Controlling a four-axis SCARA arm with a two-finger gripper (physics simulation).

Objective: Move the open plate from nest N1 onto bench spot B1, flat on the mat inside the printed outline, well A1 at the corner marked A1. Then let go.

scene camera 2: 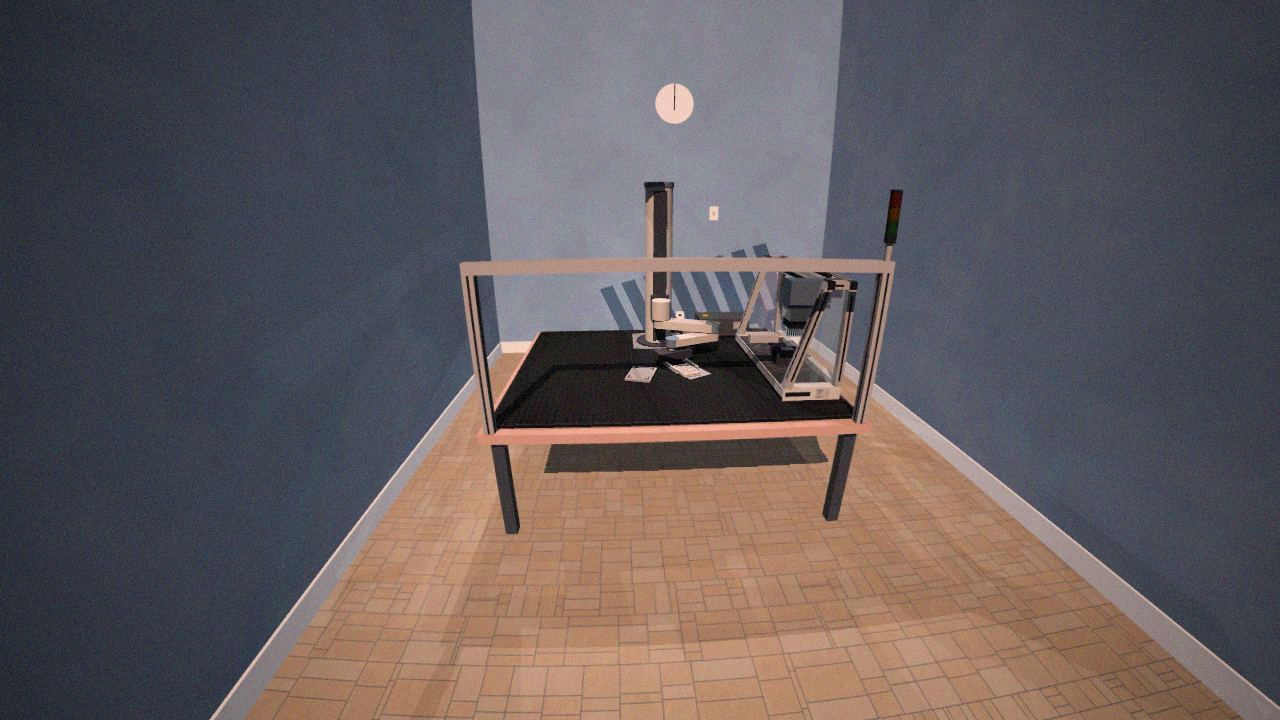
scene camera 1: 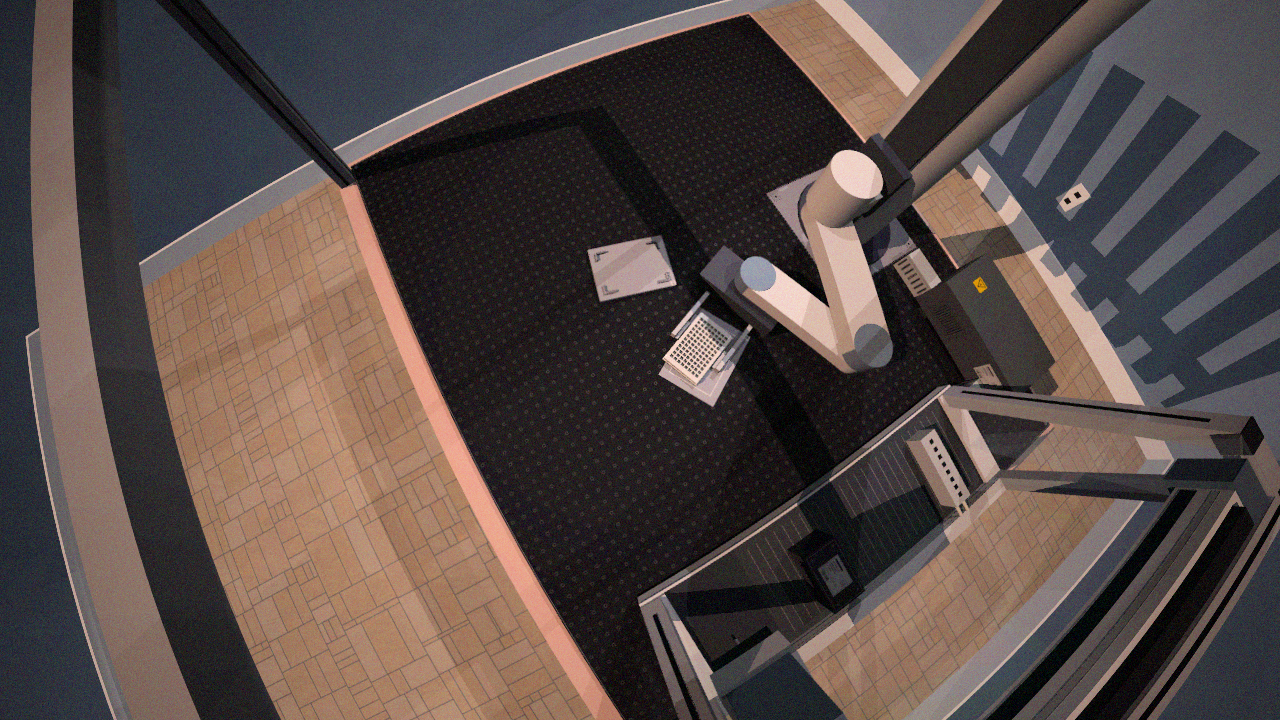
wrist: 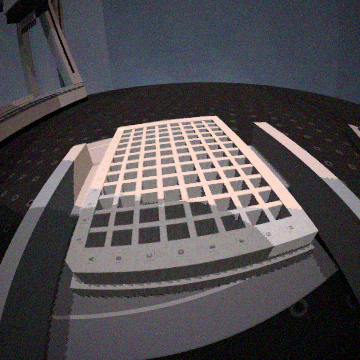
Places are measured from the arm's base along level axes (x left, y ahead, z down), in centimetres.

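Pixels of known places: gripper, between the fingertips: [scene camera 2: 687,370] [scene camera 1: 694,352] [wrist: 172,144]; arm's base, origin of its link: [scene camera 2: 657,342].
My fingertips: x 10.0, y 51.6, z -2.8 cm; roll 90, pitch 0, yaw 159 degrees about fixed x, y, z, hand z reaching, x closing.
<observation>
For each thing: its middle in the pictures, then the offset to it from my fingertips. "spot": a spot on its surface instead. Level surfaces: height alone.
- white open plate, middle of its body: [wrist: 175,165] [scene camera 1: 698,347] [scene camera 2: 686,370] dx -0.5, dy -1.4, dz +0.6 cm
- Nest N1, middle of its body: [scene camera 1: 631,267] [scene camera 2: 641,373] dx -22.3, dy +1.7, dz +0.6 cm
- dark mat, height of its surface: dz +1.5 cm
- dark grey box, a spot on its surface: [scene camera 1: 993,313] spot: dx +26.9, dy -62.3, dz -10.0 cm
The white open plate [scene camera 1: 700,347] [scene camera 2: 687,368] [wrist: 172,172], a grid of wells, is level between the fingers of my gripper [scene camera 1: 697,349] [wrist: 172,144]. The gripper is shut on it, one finger along each long side. The plate is over the light grey bench spot B1 [scene camera 1: 713,394] [wrist: 150,335], on or very close to its surface; contact cannot be told. In the wrist view a printed line shows in front of the plate's lettered short edge and runs slightly askew to it. Letter A is near left. The spot's A1 mark is not visible. Nest N1 [scene camera 1: 631,268] [scene camera 2: 640,374], with corner brackets, holds no plate.
The arm [scene camera 1: 854,286] stands behind the gripper. An open-framed machine [scene camera 1: 1096,410] [scene camera 2: 810,393] stands to the right on the dark mat [scene camera 1: 537,402]. A dark grey box [scene camera 1: 993,313] with a yellow label is near the arm's base. A rail frame [scene camera 2: 677,265] crosses the table's front.
</observation>
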